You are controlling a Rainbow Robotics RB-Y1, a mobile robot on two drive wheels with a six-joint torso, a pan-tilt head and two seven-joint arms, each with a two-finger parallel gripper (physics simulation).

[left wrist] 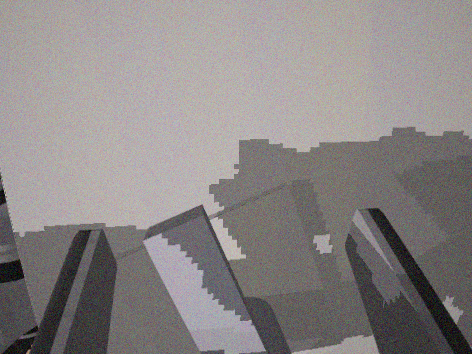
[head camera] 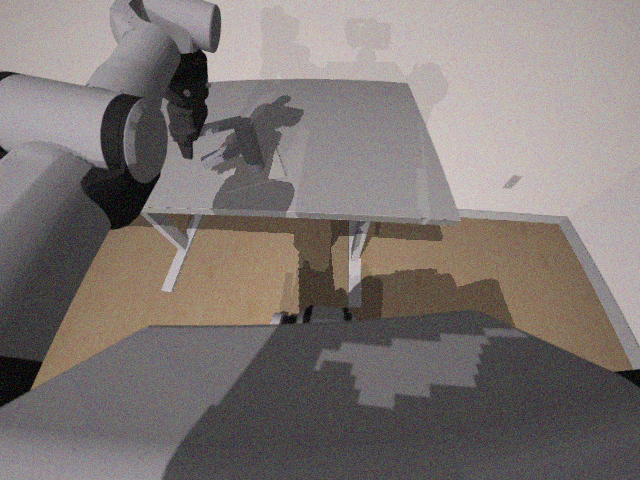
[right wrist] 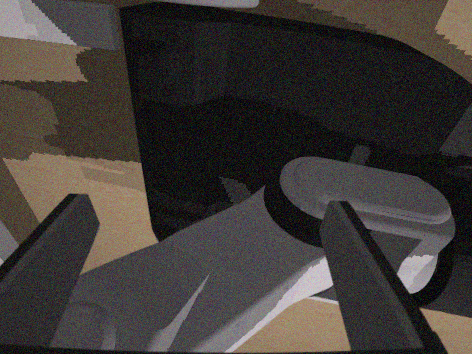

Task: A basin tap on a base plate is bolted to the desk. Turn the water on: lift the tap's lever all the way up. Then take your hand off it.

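Frame: origin at the robot's base, x ahead, y right, z down, level; centimetres.
Seen in the pictures: left gripper, fingertip midpoint: (left wrist: pixel 232 238) (head camera: pixel 193 144); right gripper, fingertip midpoint: (right wrist: pixel 210 213).
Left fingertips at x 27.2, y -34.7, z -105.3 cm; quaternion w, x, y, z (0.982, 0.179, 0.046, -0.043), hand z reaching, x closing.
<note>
Pixels of each thing's middle, then the offset from my left fingertips to it. "spot": a spot on its surface instead. Level surfaces: height alone.
- tap, surface spot: (head camera: pixel 251 142) spot: dx +1.1, dy +14.5, dz +0.4 cm
- shadowed base plate, surface spot: (left wrist: pixel 270 250) spot: dx +4.6, dy +6.8, dz +9.6 cm
- grey desk, its level: dz +10.2 cm
- wooden floor, its level: dz +105.2 cm
The tap (head camera: pixel 251 142) stands in shadow on the left half of the desk; its parts are hard to separate in the head view. In the left wrist view a flat, light-topped bar of the tap (left wrist: pixel 200 285) points up between my fingers, with the dark rounded body beside it; I cannot tell whether this bar is lever or spout. The shadowed base plate (left wrist: pixel 270 250) lies beneath. The lever's height cannot be read. My left gripper (head camera: pixel 190 153) (left wrist: pixel 232 238) is open and empty, its fingers on either side of the bar in view. My right gripper (right wrist: pixel 210 213) is open and empty, away from the tap.
The grey desk (head camera: pixel 361 155) stands in front of my torso (head camera: pixel 310 413) on pale legs over the wooden floor (head camera: pixel 232 268). A pale wall rises behind it. Dark and grey parts of my own body (right wrist: pixel 225 130) stand close to the right gripper.
</note>
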